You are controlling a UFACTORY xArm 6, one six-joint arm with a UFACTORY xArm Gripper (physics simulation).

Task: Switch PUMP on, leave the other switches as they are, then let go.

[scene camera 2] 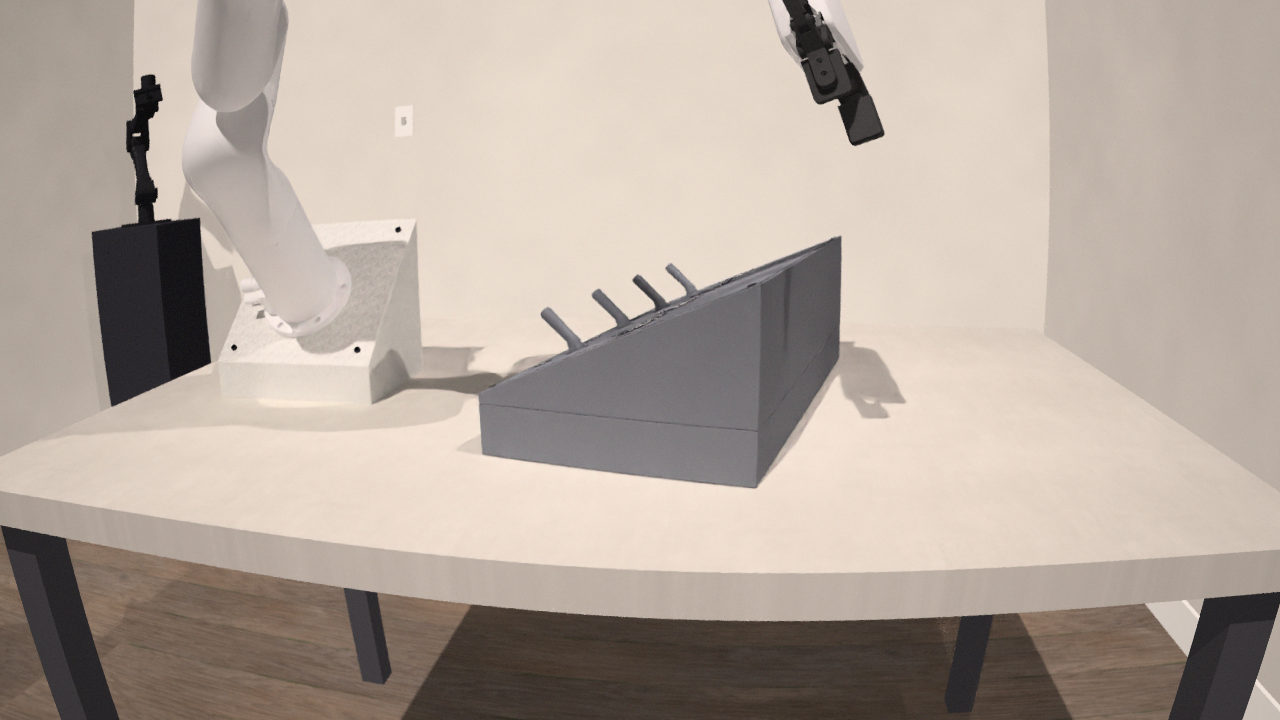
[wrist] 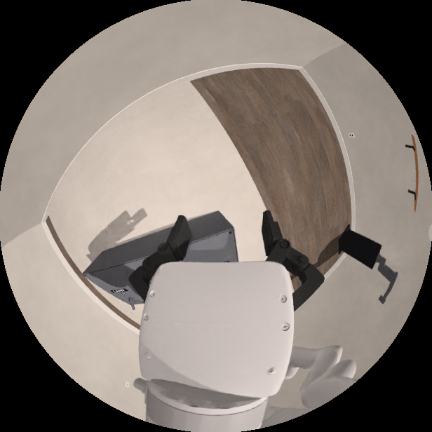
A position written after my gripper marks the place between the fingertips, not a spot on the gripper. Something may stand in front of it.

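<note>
There's a grey switch panel (scene camera 2: 708, 387), and the wrist view shows the panel too (wrist: 110, 270). As for my gripper (scene camera 2: 852, 120), you'd also find it in the wrist view (wrist: 224, 222).
</note>
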